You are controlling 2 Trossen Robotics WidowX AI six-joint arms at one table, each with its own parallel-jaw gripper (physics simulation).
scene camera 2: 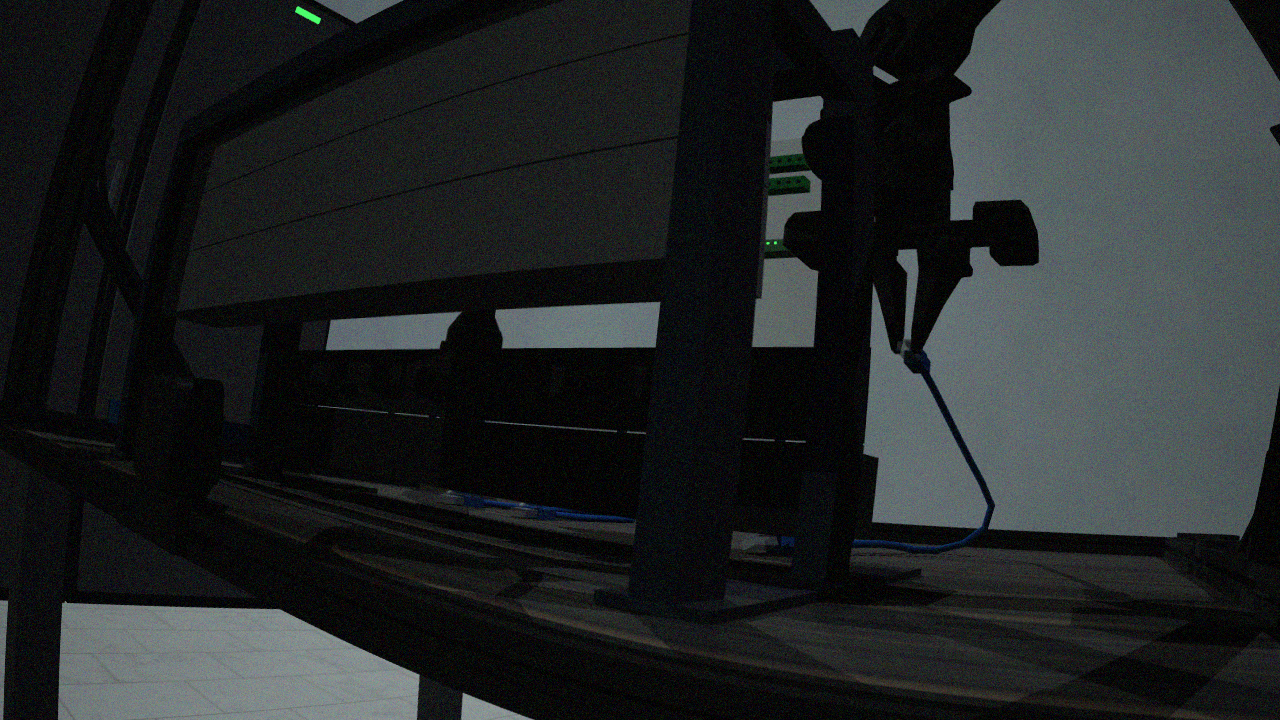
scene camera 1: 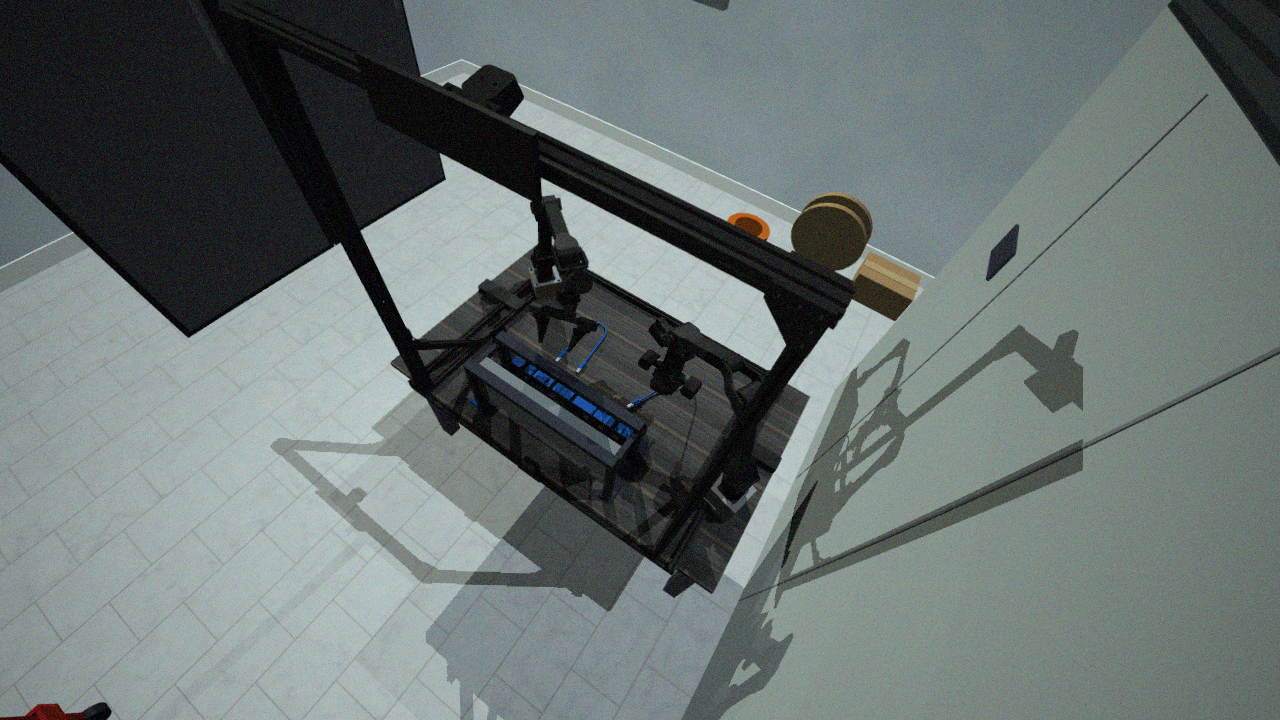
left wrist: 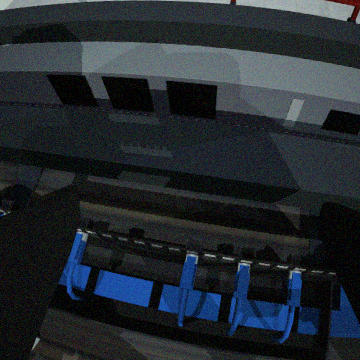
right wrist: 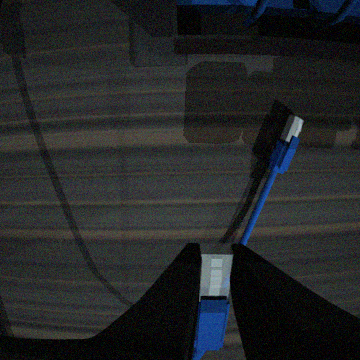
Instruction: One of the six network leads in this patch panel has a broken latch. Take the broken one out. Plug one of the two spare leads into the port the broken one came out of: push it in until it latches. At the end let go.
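Places are measured from the left arm's base along level axes (x left, y ahead, z down), in centimetres.
Pixels of known places: left gripper, fingertip midpoint: [scene camera 1: 554, 347] [left wrist: 204, 210]; right gripper, fingertip midpoint: [scene camera 2: 905, 352] [right wrist: 213, 254]; left arm's base, origin of the base link: [scene camera 1: 545, 274]; right arm's base, origin of the base link: [scene camera 1: 733, 488].
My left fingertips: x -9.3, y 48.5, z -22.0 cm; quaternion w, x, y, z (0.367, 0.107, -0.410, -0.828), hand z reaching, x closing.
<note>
For each thing: its top centre in the pictures, then the offset to it from my left fingertips. "pt": a spot on its surface instead. Level surfaces: height alone.
- patch panel, surface spot: [left wrist: 121, 286] [scene camera 1: 583, 404] pt dx +6.8, dy +6.3, dz +24.9 cm
- dark wooden table, its level: dz +28.9 cm
- leftmost lead, surface spot: [left wrist: 76, 250] pt dx +7.4, dy +11.2, dz +19.5 cm
- U-shaped spare lead, surface spot: [scene camera 1: 603, 336] pt dx +22.5, dy -19.7, dz +28.4 cm
- blue lead, surface spot: [right wrist: 216, 275] [scene camera 2: 907, 339] pt dx +29.3, dy +14.0, dz +13.7 cm
- thick dark post, surface spot: [scene camera 2: 702, 357] pt dx +3.8, dy +36.1, dz +21.5 cm
The patch panel [scene camera 1: 586, 406] [left wrist: 121, 286] stands on the dark wooden table [scene camera 1: 702, 429], with blue leads [left wrist: 188, 275] plugged in along it. In the left wrist view there is a wider gap with no lead between the leftmost lead [left wrist: 76, 250] and the one beside it. My left gripper [scene camera 1: 560, 332] is open and empty above the panel side. A U-shaped spare lead [scene camera 1: 603, 336] lies on the table below it. My right gripper [scene camera 1: 669, 386] [scene camera 2: 909, 346] [right wrist: 213, 254] is shut on the plug of a blue lead [right wrist: 216, 275] [scene camera 2: 917, 360], held above the table away from the panel. Its other plug [right wrist: 292, 129] lies on the table.
A black gantry frame [scene camera 1: 680, 215] spans the table. A thick dark post [scene camera 2: 702, 357] stands close to my right gripper in scene camera 2. An orange dish [scene camera 1: 749, 225], a round wooden spool [scene camera 1: 830, 230] and a box [scene camera 1: 887, 285] sit on the floor at the back right.
</note>
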